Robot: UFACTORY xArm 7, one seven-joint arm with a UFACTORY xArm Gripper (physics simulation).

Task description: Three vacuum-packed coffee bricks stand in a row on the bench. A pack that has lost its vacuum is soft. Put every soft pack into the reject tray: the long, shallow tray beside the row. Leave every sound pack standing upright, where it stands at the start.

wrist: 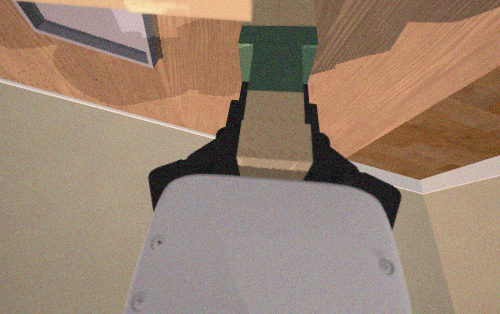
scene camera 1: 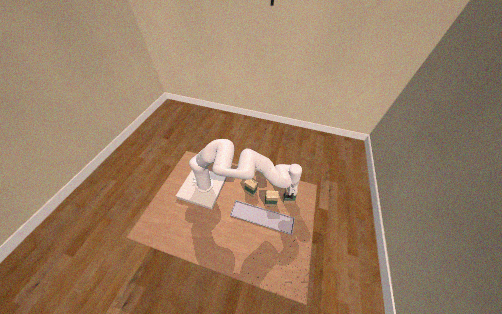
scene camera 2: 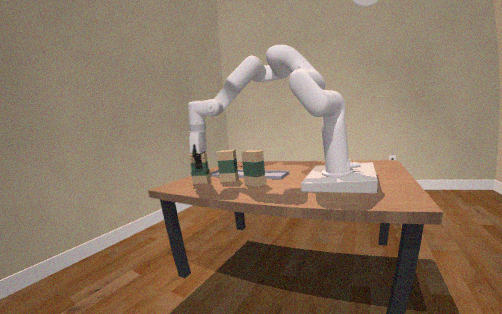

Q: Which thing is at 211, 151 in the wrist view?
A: My gripper.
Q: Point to a shallow reject tray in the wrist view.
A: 124, 31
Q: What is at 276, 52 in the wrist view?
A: A coffee pack.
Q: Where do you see a coffee pack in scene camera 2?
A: At 253, 160
